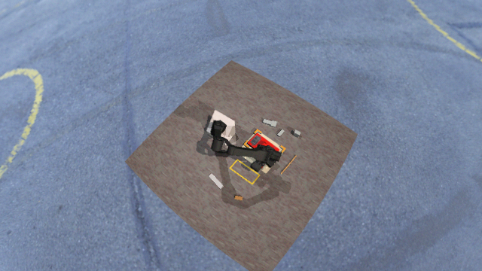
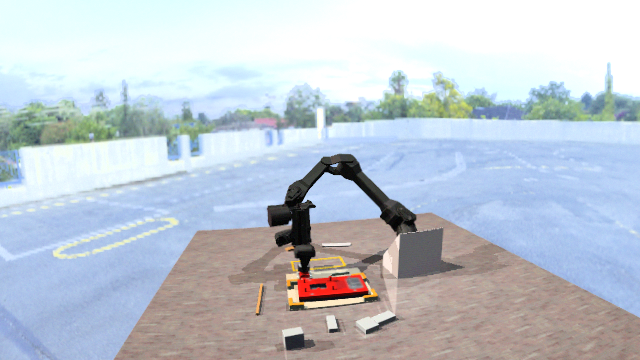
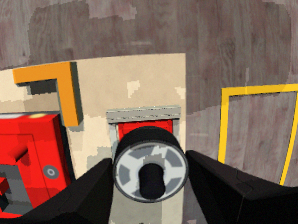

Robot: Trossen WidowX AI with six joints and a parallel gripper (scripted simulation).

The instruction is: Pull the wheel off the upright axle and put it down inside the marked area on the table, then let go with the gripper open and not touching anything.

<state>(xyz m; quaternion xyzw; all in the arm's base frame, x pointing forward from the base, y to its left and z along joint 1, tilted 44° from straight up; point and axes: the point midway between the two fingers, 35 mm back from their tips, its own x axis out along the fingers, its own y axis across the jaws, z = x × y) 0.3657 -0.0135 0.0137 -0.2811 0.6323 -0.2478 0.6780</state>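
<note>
Now: gripper tip right at the upright axle. Also, from my gripper tip: dark grey wheel (right at my gripper tip); orange stick (140 mm ahead, 120 mm to the left, 30 mm below).
</note>
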